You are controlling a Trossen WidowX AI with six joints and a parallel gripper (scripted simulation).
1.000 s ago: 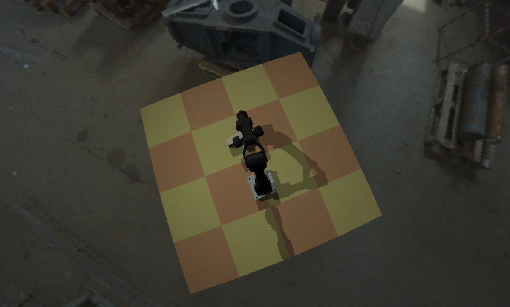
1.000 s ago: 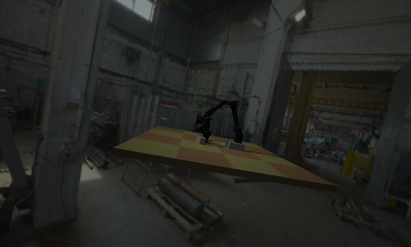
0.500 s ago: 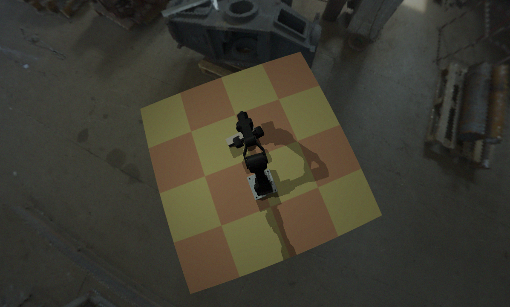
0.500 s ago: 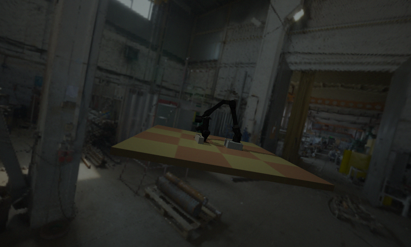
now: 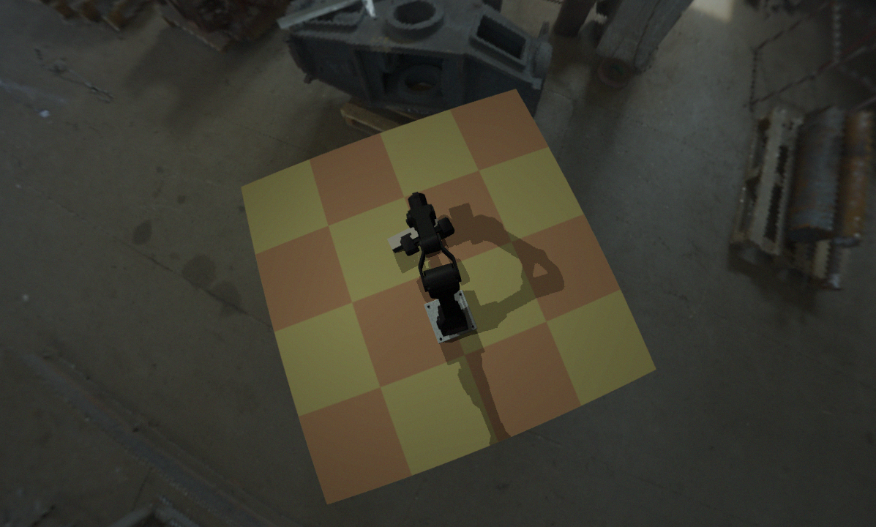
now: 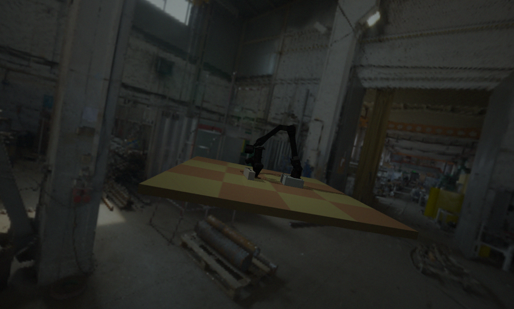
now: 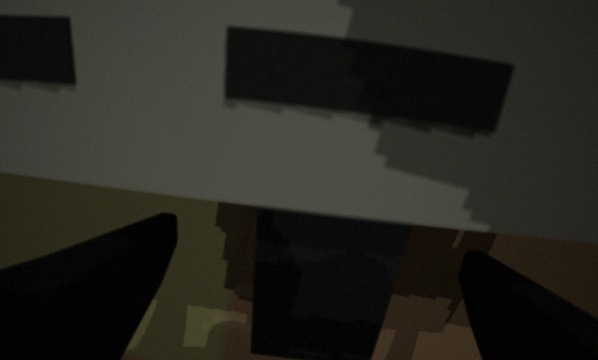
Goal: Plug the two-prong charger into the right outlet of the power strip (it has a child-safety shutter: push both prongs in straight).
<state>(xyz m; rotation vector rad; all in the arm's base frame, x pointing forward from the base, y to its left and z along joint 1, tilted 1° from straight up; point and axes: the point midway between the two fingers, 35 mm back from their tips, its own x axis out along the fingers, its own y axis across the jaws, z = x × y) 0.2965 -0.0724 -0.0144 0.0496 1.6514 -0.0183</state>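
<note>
Right now the black two-prong charger is 3 cm ahead of my gripper tip and 1 cm above it.
</note>
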